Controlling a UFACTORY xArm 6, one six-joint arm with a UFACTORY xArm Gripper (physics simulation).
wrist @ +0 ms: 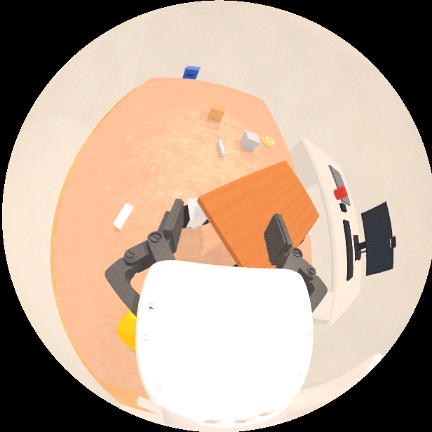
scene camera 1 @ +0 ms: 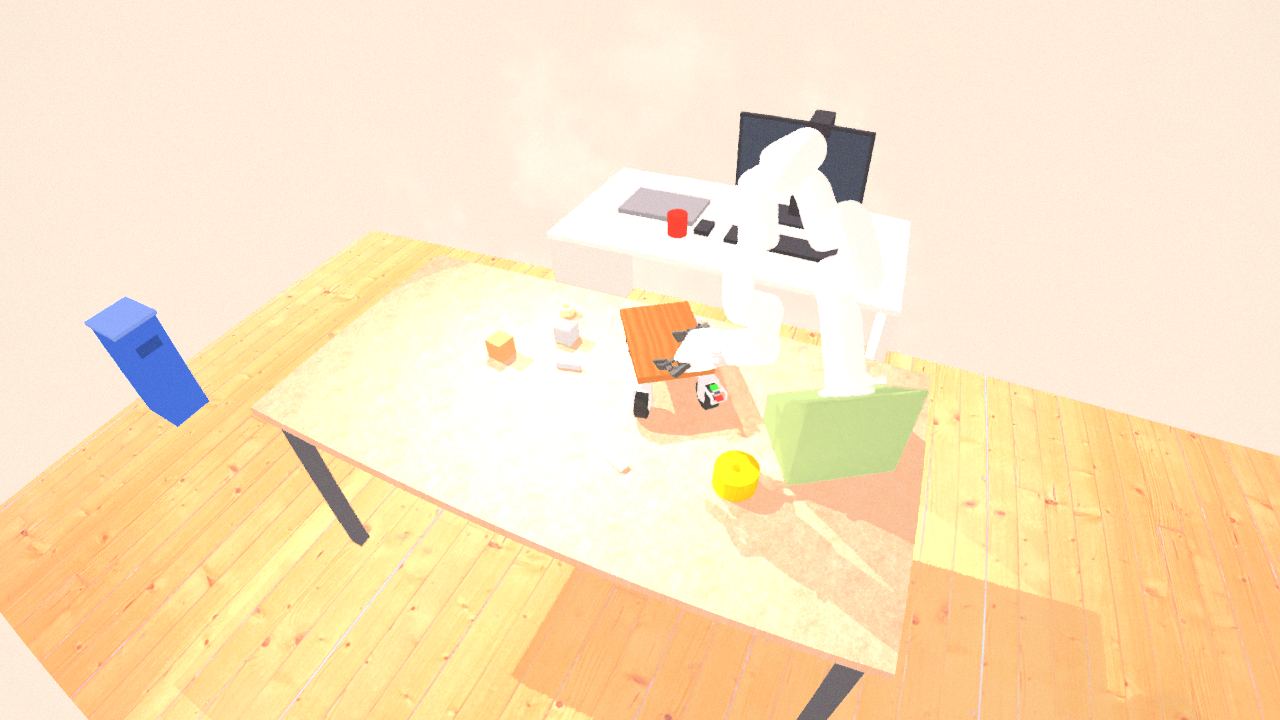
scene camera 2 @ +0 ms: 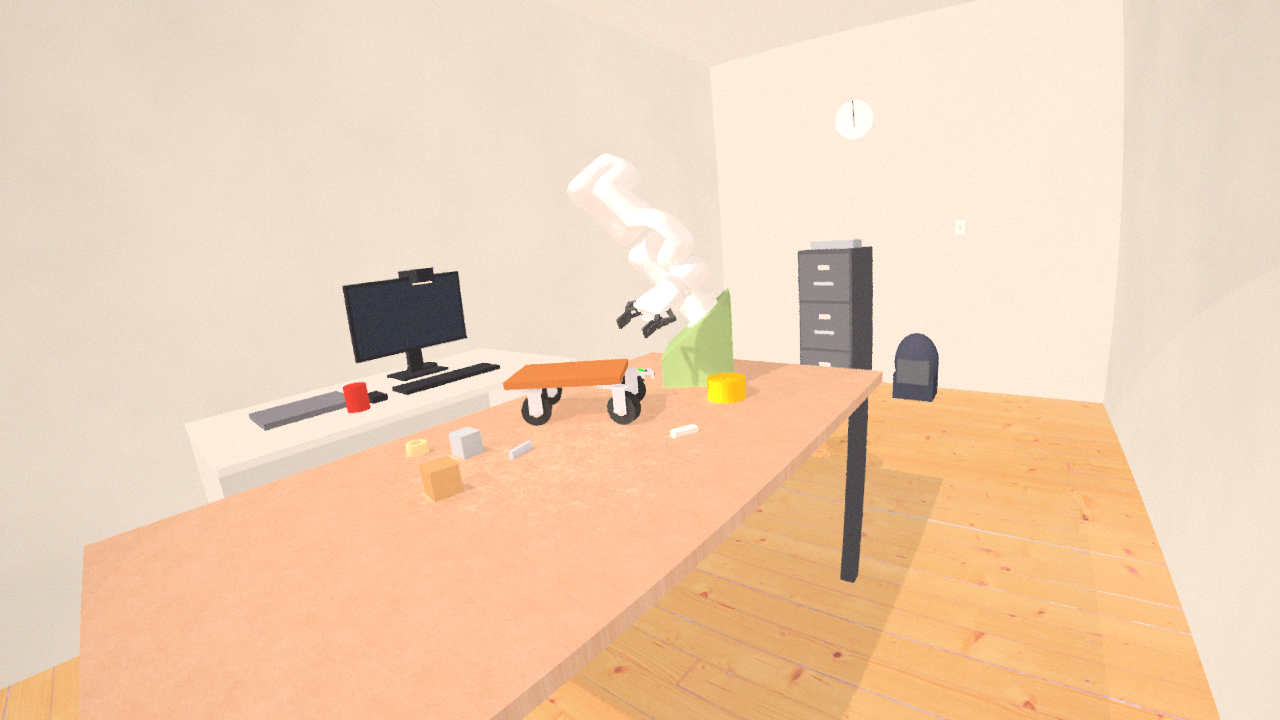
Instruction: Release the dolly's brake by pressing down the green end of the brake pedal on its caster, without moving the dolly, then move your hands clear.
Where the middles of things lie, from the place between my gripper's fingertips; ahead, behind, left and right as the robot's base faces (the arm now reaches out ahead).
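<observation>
Measured from my hand, the pedal caster (scene camera 1: 708, 379) is 18 cm below, 9 cm behind and 8 cm to the right of it. The grey cube (scene camera 2: 467, 442) is a good way below my hand, far ahead of it and a good way to the right of it. I see the dolly (scene camera 2: 543, 383) 17 cm below my hand, 15 cm to the right of it and 3 cm ahead of it, while the yellow cylinder (scene camera 1: 736, 473) is 20 cm below my hand, 22 cm behind it and 15 cm to the left of it.
</observation>
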